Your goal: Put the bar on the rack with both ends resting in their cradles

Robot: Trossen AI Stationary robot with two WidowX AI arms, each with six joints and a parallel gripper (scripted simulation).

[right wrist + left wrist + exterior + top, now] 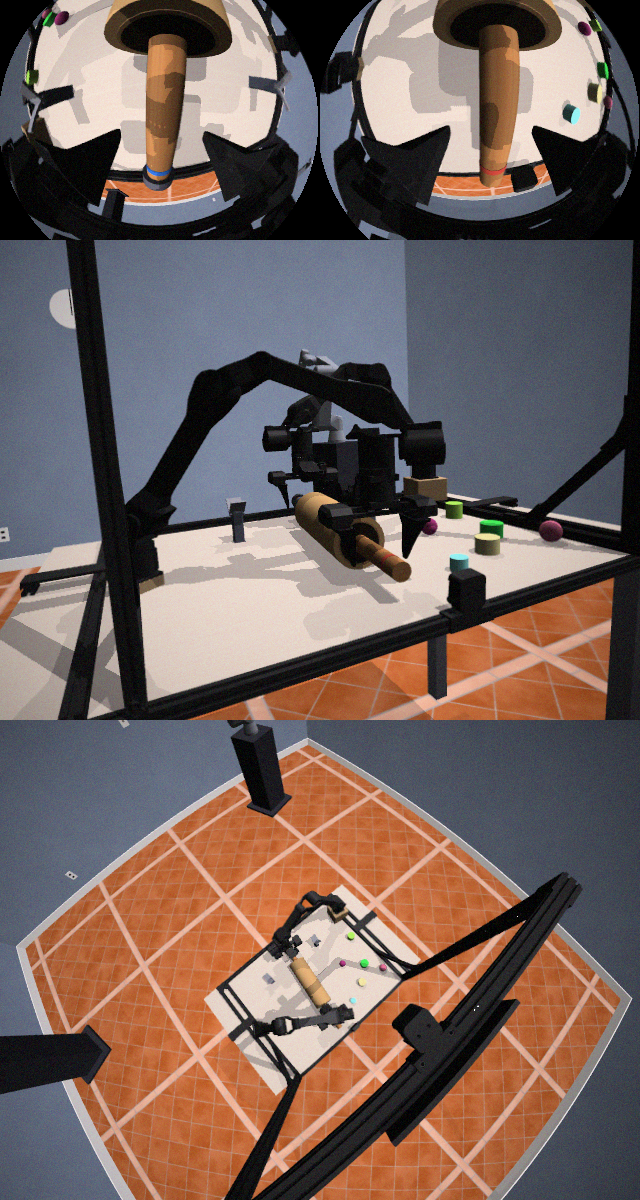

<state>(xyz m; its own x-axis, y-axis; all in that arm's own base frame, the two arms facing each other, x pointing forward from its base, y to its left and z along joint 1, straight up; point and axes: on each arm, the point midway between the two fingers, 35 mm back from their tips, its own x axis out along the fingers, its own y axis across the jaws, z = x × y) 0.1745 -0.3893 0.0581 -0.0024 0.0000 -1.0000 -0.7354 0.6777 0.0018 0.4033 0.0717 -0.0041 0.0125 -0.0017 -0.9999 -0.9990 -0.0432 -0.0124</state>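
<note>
The magenta ball lies 320 mm behind my right hand, 110 mm to the right of it and 60 mm below it. The rest, counted from my right hand: cyan cylinder 490 mm behind, 70 mm below, 50 mm to the left; bar 210 mm behind, 90 mm to the left, 30 mm below; green cylinder 440 mm behind, 180 mm to the right, 70 mm below.
</note>
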